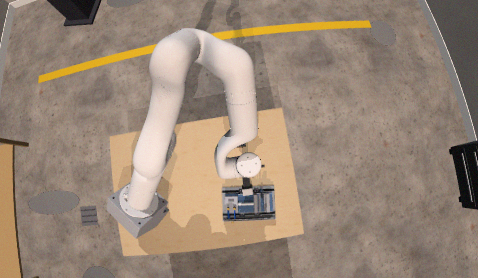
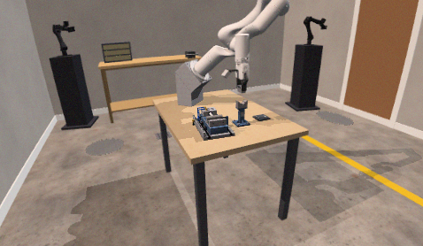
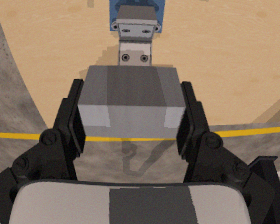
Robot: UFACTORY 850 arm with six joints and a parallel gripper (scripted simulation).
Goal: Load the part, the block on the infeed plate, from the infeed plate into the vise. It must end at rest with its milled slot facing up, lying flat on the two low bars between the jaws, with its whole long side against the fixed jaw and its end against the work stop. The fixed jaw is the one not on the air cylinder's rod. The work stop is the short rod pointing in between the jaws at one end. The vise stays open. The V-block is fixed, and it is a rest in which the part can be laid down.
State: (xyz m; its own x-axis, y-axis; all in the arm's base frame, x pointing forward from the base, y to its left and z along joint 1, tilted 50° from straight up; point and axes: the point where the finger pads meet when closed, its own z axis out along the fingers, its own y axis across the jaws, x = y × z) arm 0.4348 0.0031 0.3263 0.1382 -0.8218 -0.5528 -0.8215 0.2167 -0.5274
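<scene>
Now: the part 10 mm to the left of my hand and 10 mm below it. Round my hand: white cylinder rod: 190 mm to the right, 170 mm below, 20 mm ahead; then work stop: 160 mm below, 130 mm to the right, 100 mm ahead; then grey vise jaw: 180 mm to the right, 170 mm below, 70 mm ahead.
</scene>
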